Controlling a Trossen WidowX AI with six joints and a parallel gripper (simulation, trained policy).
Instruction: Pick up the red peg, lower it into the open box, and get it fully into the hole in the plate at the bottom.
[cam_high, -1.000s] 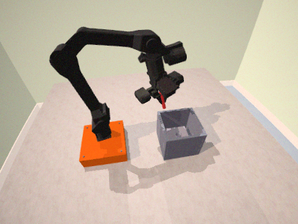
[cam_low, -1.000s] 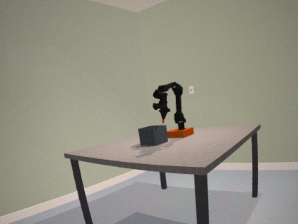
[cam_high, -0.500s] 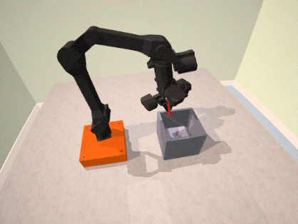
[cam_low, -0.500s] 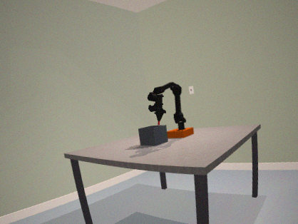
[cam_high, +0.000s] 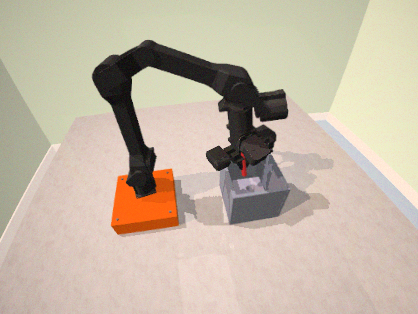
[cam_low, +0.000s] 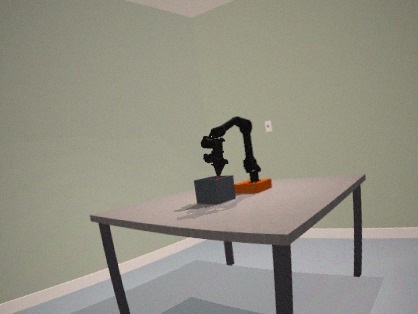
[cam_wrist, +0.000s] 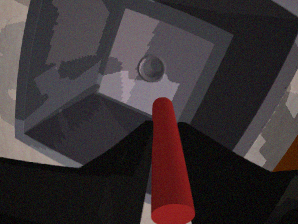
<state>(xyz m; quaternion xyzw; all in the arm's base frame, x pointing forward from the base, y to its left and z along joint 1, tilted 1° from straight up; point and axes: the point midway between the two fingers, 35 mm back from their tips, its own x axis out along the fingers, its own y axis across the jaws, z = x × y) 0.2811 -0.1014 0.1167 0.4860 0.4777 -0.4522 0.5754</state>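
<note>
Right now my gripper tip is 100 mm above the pale plate, 20 mm to the left of it and 20 mm short of it. From my gripper tip the other things lie so: red peg (10 mm above).
</note>
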